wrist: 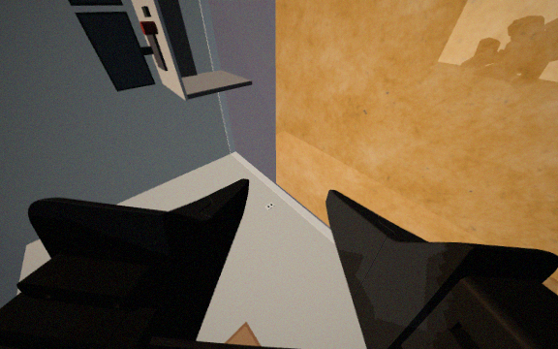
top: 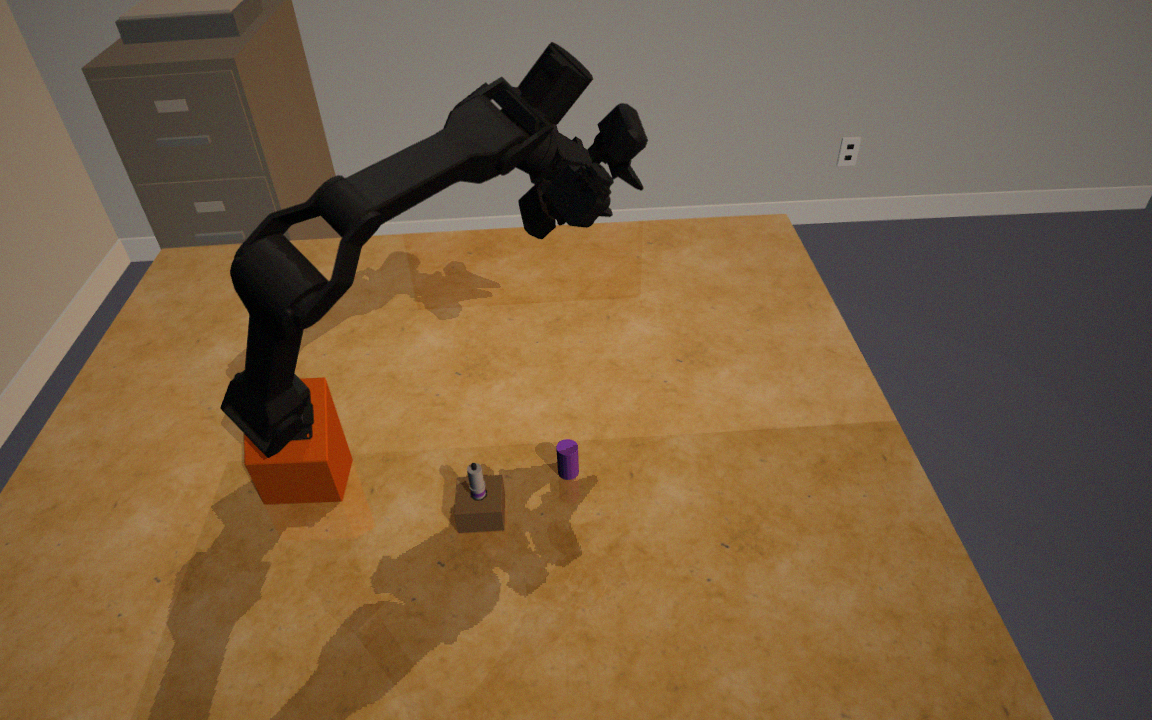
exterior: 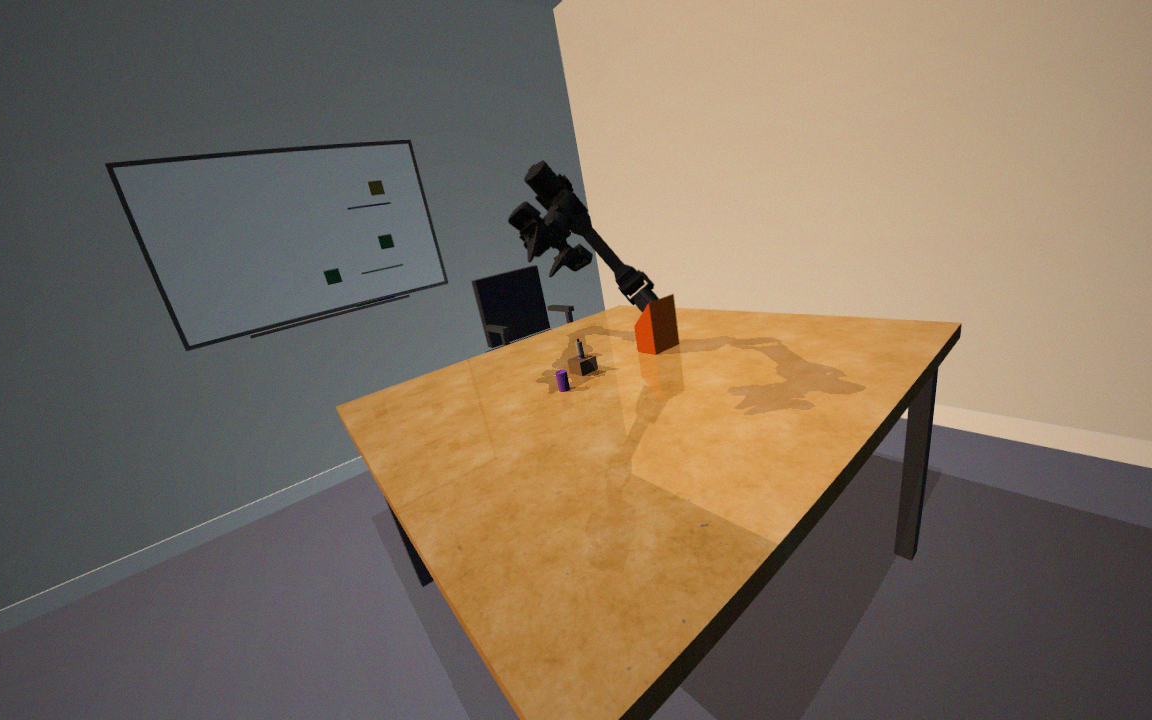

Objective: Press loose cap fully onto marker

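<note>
Right now the purple cap is 310 mm below my gripper tip, 150 mm to the right of it and 90 mm behind it. Also, from my gripper tip: holder block: 310 mm below, 210 mm to the right, 210 mm behind.
</note>
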